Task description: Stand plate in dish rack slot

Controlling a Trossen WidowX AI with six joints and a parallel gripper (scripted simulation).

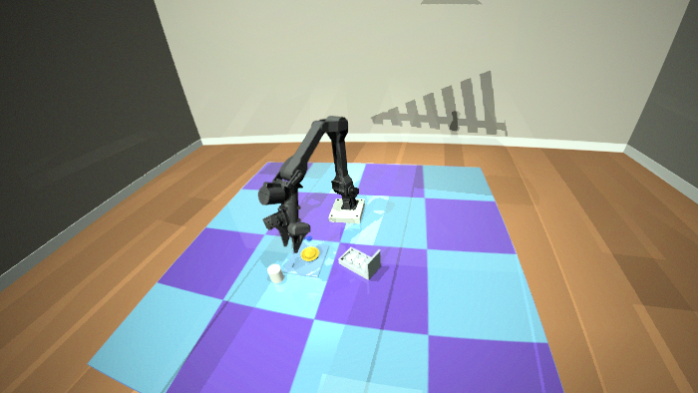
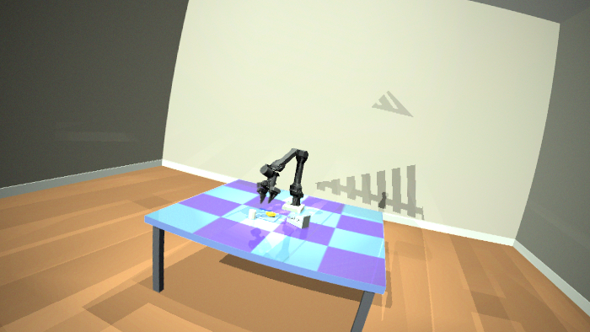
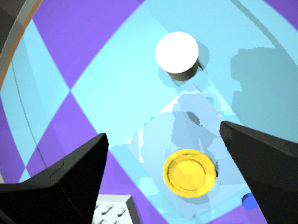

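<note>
Now: gripper tip 80 mm above the yellow plate, 60 mm past it and 30 mm to the right of it. Also, from my gripper tip: blue spoon: 150 mm behind, 90 mm below, 40 mm to the right; white cup: 70 mm below, 60 mm ahead, 50 mm to the right; grey dish rack: 210 mm to the left, 70 mm below, 60 mm behind.
</note>
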